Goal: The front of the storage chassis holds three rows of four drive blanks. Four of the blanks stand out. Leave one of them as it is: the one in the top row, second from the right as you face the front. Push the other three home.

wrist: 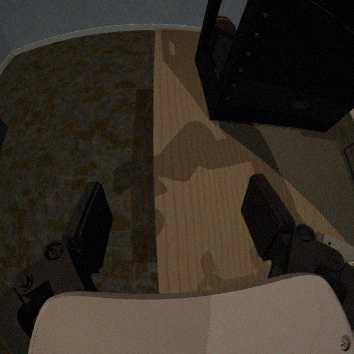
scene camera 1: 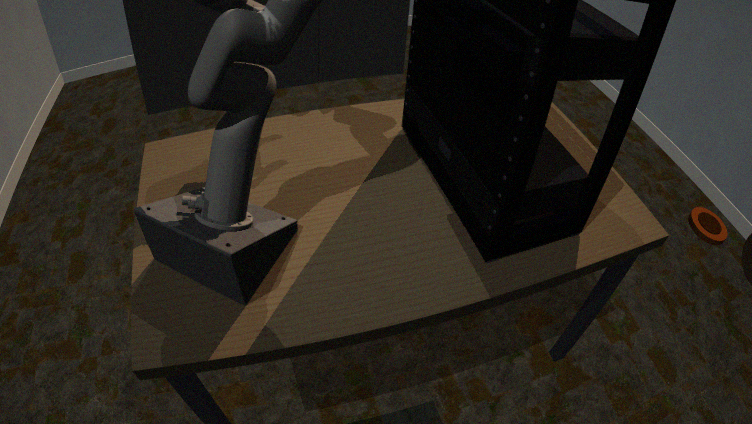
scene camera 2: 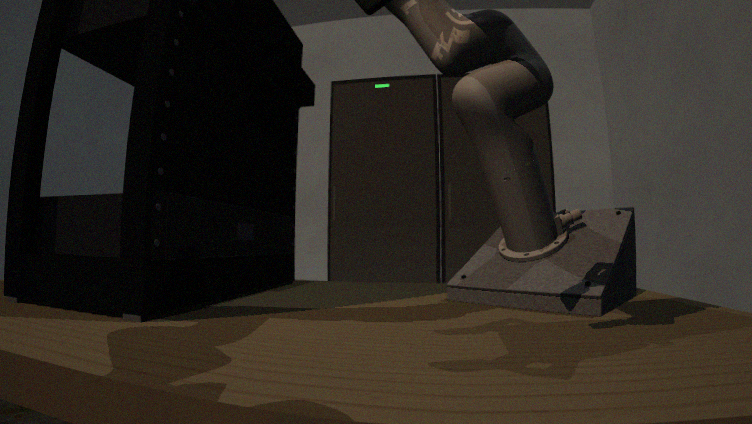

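Where they show: gripper, between the fingertips: point(wrist: 176, 197); arm's base, origin of its link: point(scene camera 1: 223, 218) point(scene camera 2: 533, 243).
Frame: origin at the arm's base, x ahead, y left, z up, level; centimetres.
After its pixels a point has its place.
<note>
A tall black rack point(scene camera 1: 518, 136) {x 51.7, y -15.4, z 23.1 cm} point(scene camera 2: 137, 210) {x 51.5, y 33.6, z 3.7 cm} point(wrist: 216, 100) {x 50.5, y 33.6, z -1.9 cm} stands on the table. Its front face is very dark, and no drive blank can be made out in any view. Which blanks stand out cannot be seen. My gripper point(wrist: 176, 197) {x 22.0, y 47.3, z 18.7 cm} is open and empty in the wrist view, its two dark fingers wide apart. It is high above the table's edge, with floor and table top showing between the fingers. The rack is beyond the fingers at the upper right of that view. The fingers do not show in the two scene views.
The wooden table point(scene camera 1: 400, 273) {x 33.6, y -14.3, z -9.7 cm} point(scene camera 2: 368, 358) {x 22.2, y 36.9, z -9.7 cm} point(wrist: 210, 215) {x 24.6, y 36.3, z -9.7 cm} carries the rack and the arm's wedge-shaped base point(scene camera 1: 194, 258) {x -6.8, y -8.7, z -0.7 cm} point(scene camera 2: 526, 294) {x 3.8, y 11.9, z -7.5 cm}. Dark cabinets point(scene camera 1: 358, 47) point(scene camera 2: 384, 184) stand behind. An orange ring-shaped object point(scene camera 1: 696, 223) lies on the floor beyond the table.
</note>
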